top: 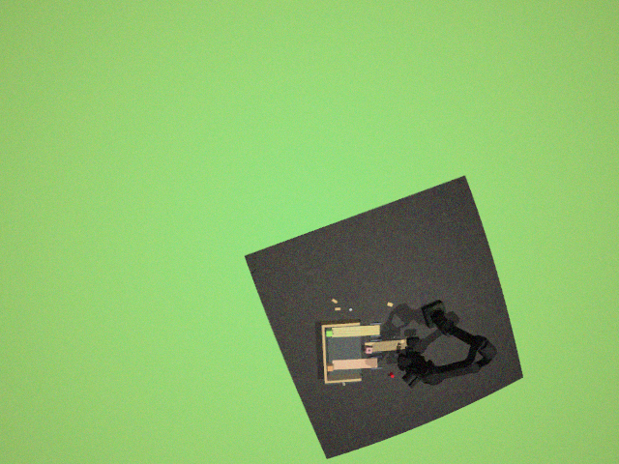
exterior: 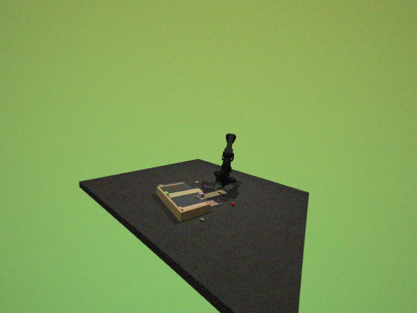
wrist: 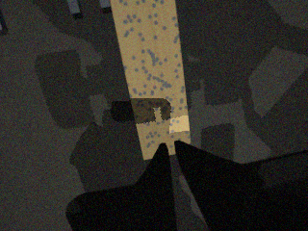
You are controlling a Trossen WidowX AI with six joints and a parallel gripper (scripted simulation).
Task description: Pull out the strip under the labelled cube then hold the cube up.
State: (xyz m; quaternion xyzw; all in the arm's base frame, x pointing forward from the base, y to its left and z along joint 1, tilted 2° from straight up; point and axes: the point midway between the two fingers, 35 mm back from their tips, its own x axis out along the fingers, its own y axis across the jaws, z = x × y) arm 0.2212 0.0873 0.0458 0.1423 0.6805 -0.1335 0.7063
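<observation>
Right now my gripper tip is 18 cm short of the labelled cube, 7 cm to the left of it and 2 cm above it. The rest, counted from my gripper tip: grey piece (38 cm ahead, 7 cm to the left, 4 cm below); then small red piece (12 cm ahead, 14 cm to the left, 3 cm below).
</observation>
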